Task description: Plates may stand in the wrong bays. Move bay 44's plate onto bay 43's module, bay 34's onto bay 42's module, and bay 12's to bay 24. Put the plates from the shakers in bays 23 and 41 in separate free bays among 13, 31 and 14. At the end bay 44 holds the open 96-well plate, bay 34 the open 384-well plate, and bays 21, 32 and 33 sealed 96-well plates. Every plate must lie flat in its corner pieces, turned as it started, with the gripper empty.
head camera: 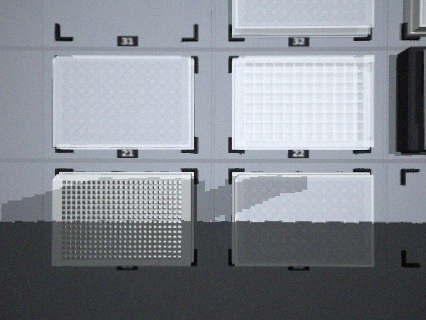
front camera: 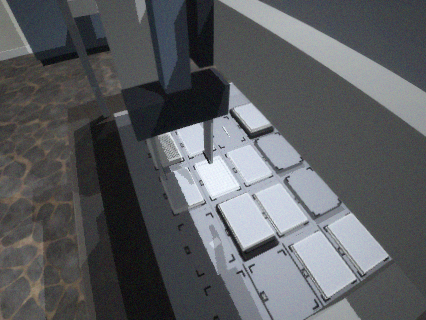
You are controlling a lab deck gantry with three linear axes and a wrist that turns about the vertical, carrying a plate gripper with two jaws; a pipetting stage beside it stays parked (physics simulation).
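Frame: origin at the robot's base, x back, y right, z up, level; millimetres.
Seen in the pictures: gripper, fingertip midpoint: [front camera: 185, 165]; robot's base, link origin: [head camera: 59, 261] [front camera: 146, 142].
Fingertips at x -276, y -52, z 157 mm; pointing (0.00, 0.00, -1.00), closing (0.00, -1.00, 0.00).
Offsets run from my fingertips to a thing's top centre. "spot": to the spot under its first point.
My gripper [front camera: 183, 164] is raised above the left deck rows, jaws apart, no plate between them. The open 96-well plate @(dz -143, dx +48, dy -98 mm) [front camera: 217, 177] [head camera: 303, 102] lies in bay 22, the open 384-well plate @(dz -143, dx +212, dy +9 mm) [front camera: 170, 148] [head camera: 122, 220] in bay 11. Sealed plates lie in bay 12 @(spot: dz -143, dx +42, dy -5 mm) [front camera: 186, 187] [head camera: 303, 220], bay 21 @(spot: dz -143, dx +211, dy -97 mm) [head camera: 123, 102], bay 32 @(spot: dz -143, dx +40, dy -202 mm) [front camera: 249, 164] [head camera: 303, 14], bay 33 @(spot: dz -143, dx -122, dy -203 mm) [front camera: 281, 208], bay 34 @(spot: dz -128, dx -280, dy -201 mm) [front camera: 322, 262] and bay 44 @(spot: dz -129, dx -285, dy -306 mm) [front camera: 357, 243]. Plates top the shakers of bay 23 @(spot: dz -120, dx -123, dy -95 mm) [front camera: 246, 221] and bay 41 @(spot: dz -121, dx +201, dy -307 mm) [front camera: 252, 117]. The modules of bay 42 @(dz -135, dx +49, dy -312 mm) [front camera: 280, 151] and bay 43 @(dz -135, dx -115, dy -312 mm) [front camera: 313, 191] are bare.
Bay 31 @(spot: dz -157, dx +212, dy -179 mm) [head camera: 127, 20], bay 24 @(spot: dz -143, dx -279, dy -99 mm) [front camera: 282, 285] and bay 13 @(spot: dz -157, dx -106, dy +30 mm) [front camera: 195, 242] show no plate. The black side of bay 23's shaker @(spot: dz -139, dx -43, dy -98 mm) [head camera: 410, 100] stands right of bay 22 in the head view. The dark gripper body [front camera: 175, 107] hides part of the far deck in the front view.
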